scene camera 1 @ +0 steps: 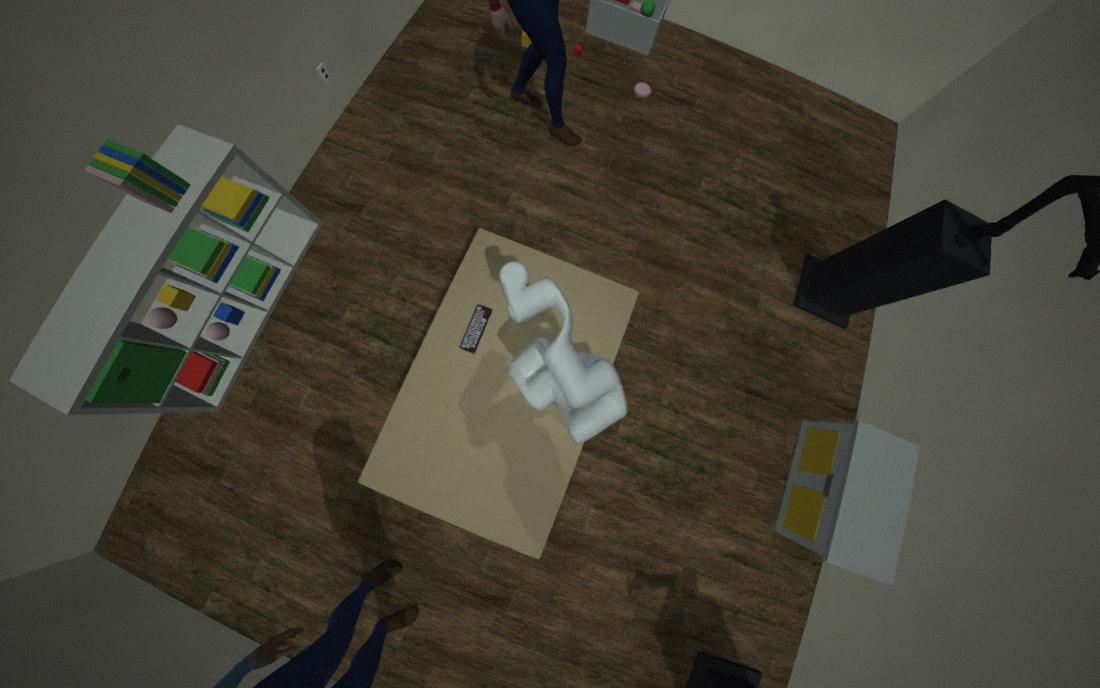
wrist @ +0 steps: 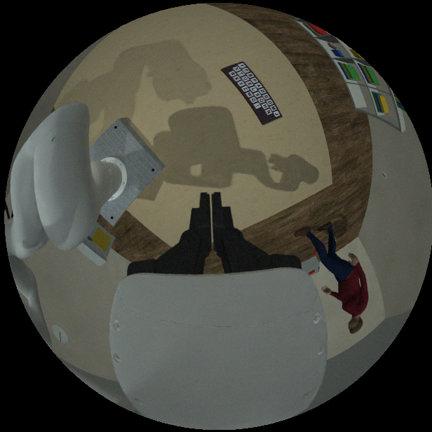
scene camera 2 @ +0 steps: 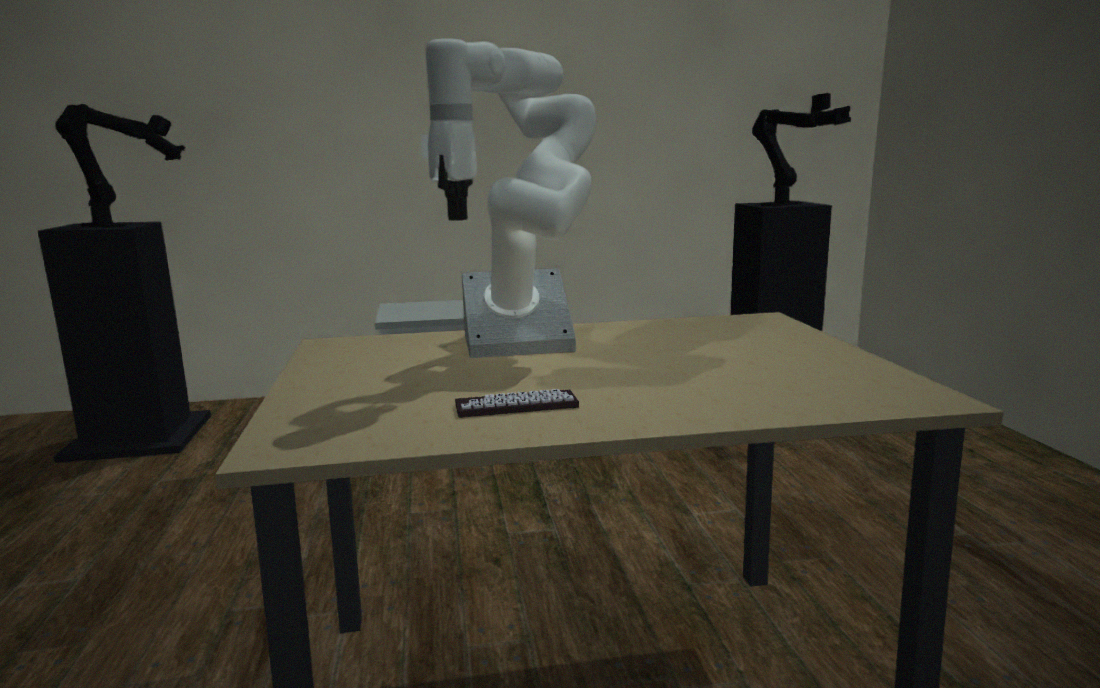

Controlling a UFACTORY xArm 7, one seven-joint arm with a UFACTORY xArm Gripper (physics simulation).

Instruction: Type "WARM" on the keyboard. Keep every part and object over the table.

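Keyboard in scene camera 1 (481, 319). Same spot on the keyboard (wrist: 260, 100) and (scene camera 2: 495, 398). Same spot on my gripper (scene camera 2: 455, 191) and (wrist: 244, 242).
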